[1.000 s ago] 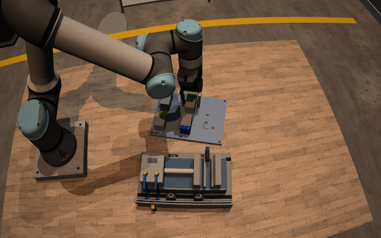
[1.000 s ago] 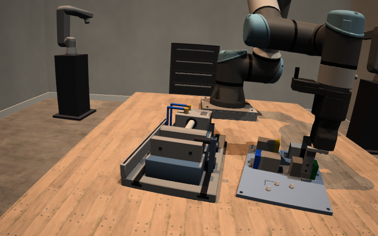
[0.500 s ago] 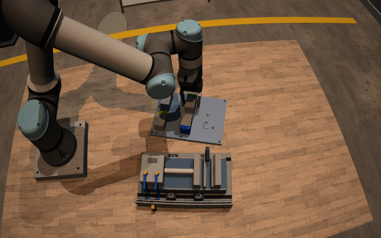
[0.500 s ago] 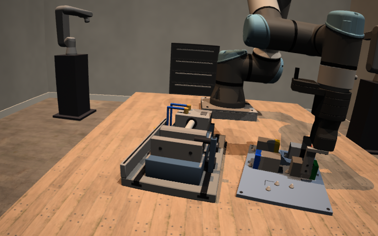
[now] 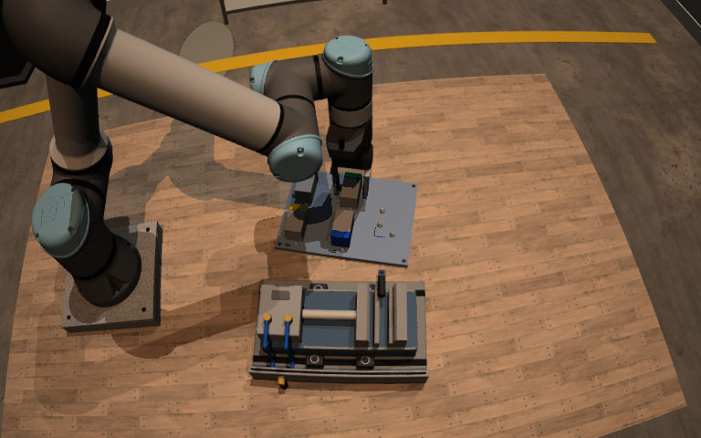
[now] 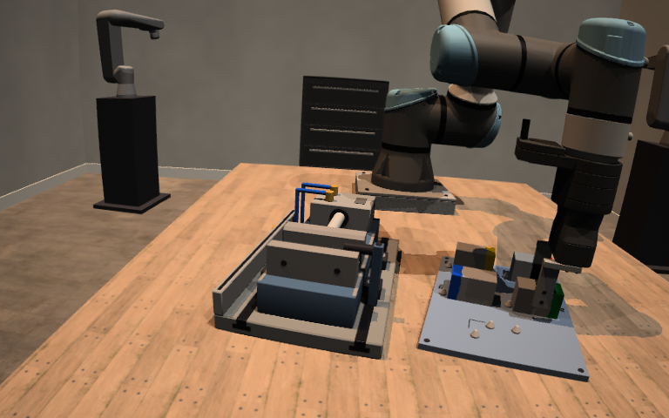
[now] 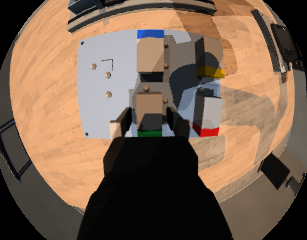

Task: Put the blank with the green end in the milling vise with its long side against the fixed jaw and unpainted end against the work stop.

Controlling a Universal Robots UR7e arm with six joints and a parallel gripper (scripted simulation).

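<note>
Right now the green-ended blank is 2 cm below my hand. Round my hand: red-ended blank (9 cm behind, 2 cm to the left, 2 cm below); grey plate (4 cm to the right, 4 cm below, 1 cm behind); blue-ended blank (9 cm to the right, 2 cm below, 2 cm behind).
</note>
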